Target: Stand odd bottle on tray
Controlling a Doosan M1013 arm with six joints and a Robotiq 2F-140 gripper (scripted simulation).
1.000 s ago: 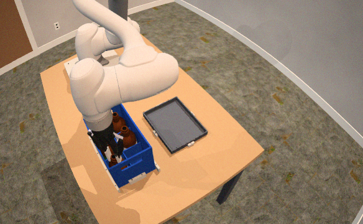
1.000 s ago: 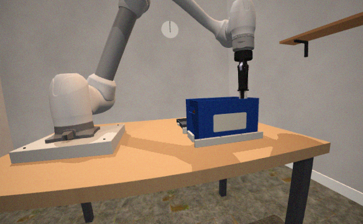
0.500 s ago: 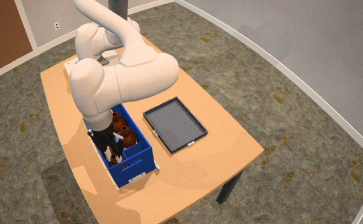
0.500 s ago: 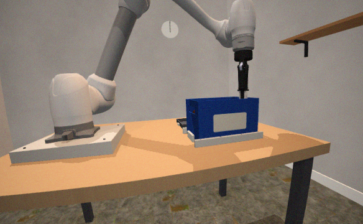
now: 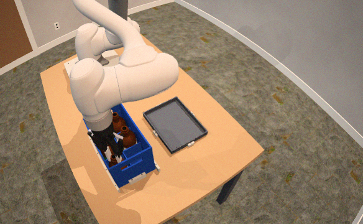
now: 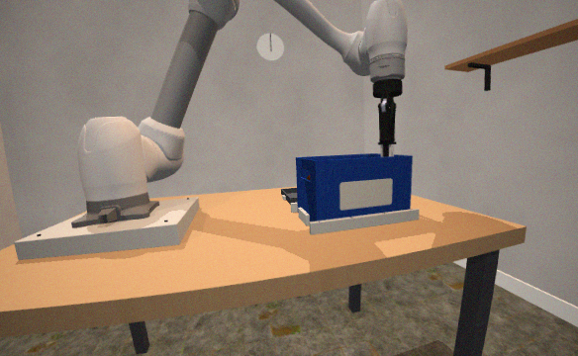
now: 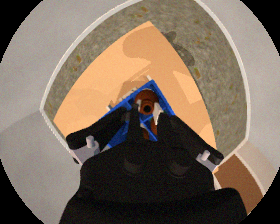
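Now: hand 90 mm past the bottle, 10 mm to the right of it and 90 mm above it. From my hand the other things lie so: blue crate 80 mm behind, 60 mm to the left, 90 mm below; then dark tray 60 mm behind, 340 mm to the left, 160 mm below.
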